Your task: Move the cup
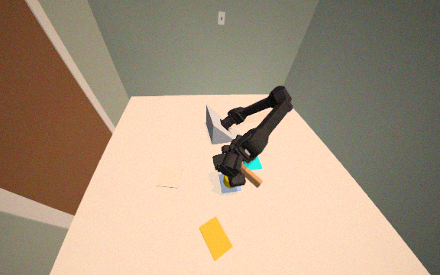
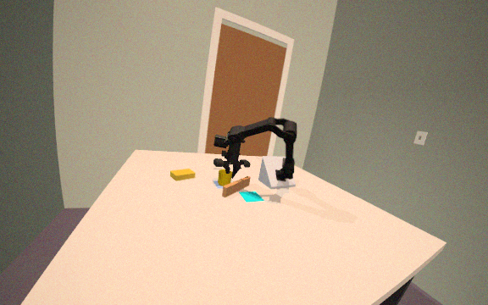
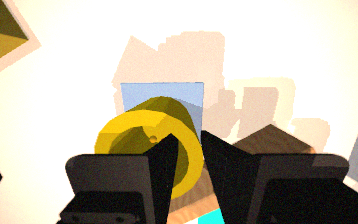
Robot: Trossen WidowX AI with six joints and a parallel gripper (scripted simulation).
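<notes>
The light blue pad lies 30 mm ahead of my gripper tip and 40 mm below it. Also, from my gripper tip: cream pad: 20 mm behind, 280 mm to the right, 30 mm below; then wooden block: 20 mm behind, 70 mm to the left, 20 mm below; then cyan pad: 70 mm behind, 140 mm to the left, 40 mm below.
</notes>
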